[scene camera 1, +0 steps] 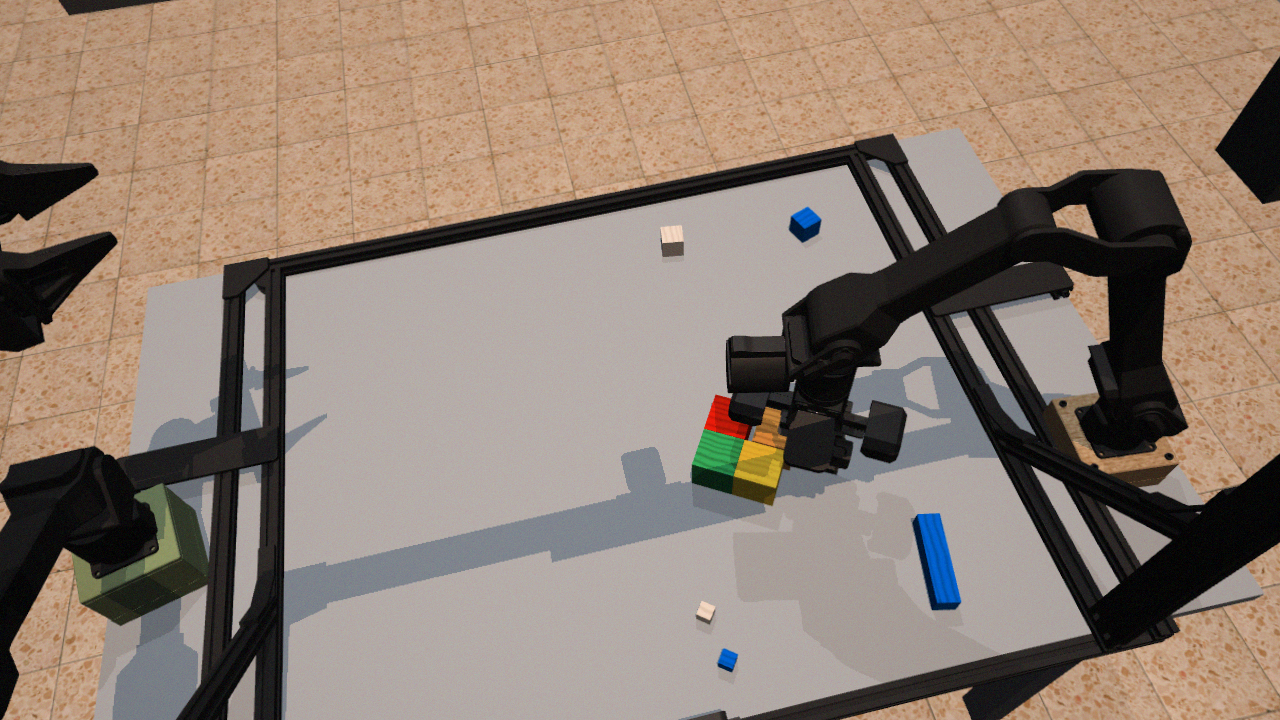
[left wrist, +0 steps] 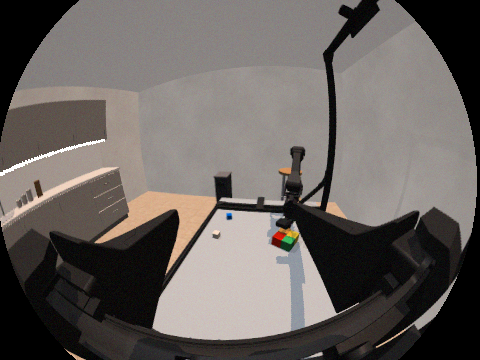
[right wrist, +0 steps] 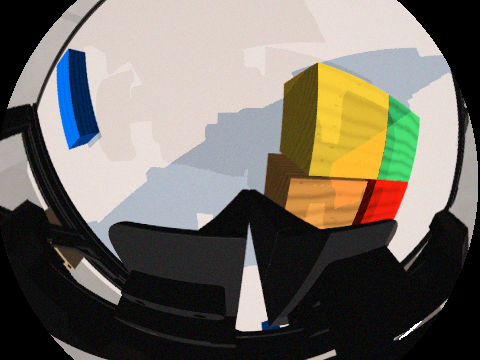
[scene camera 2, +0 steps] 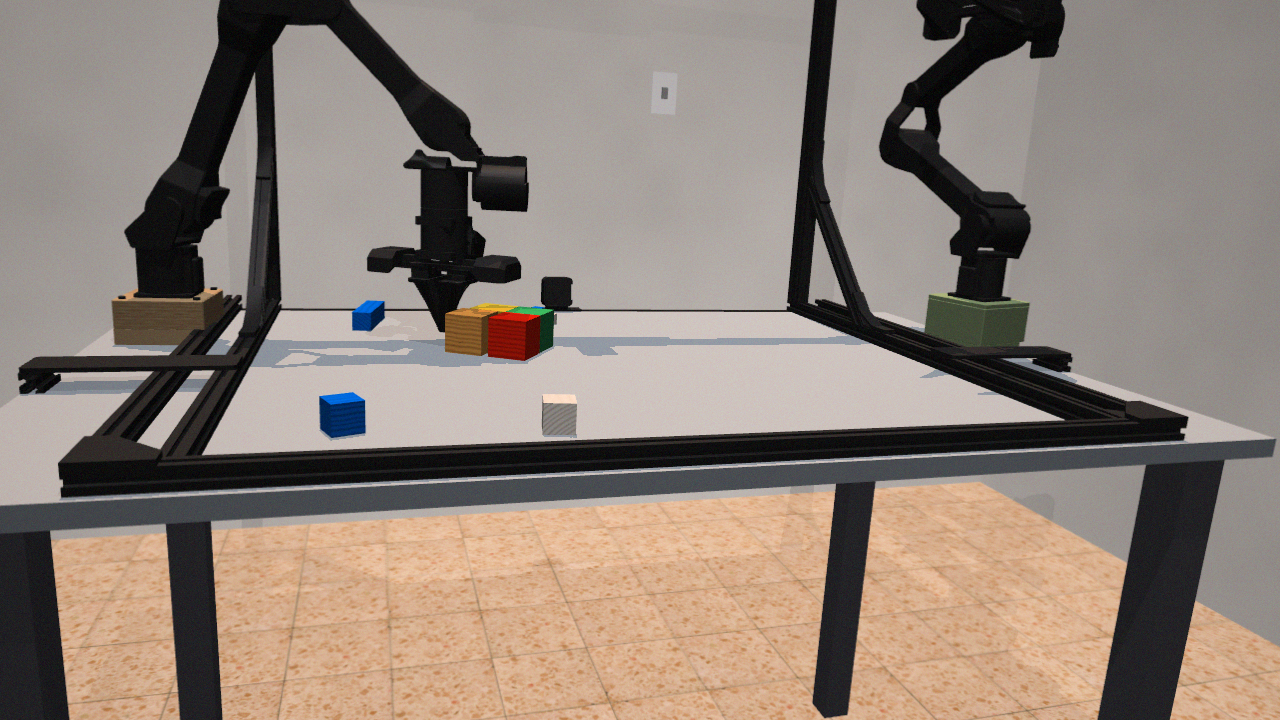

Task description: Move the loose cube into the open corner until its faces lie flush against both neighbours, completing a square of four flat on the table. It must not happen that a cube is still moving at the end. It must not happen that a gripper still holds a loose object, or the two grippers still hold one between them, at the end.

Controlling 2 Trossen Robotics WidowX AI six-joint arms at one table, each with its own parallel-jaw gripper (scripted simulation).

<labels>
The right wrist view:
my right gripper: 248, 196
long blue block: 79, 123
</labels>
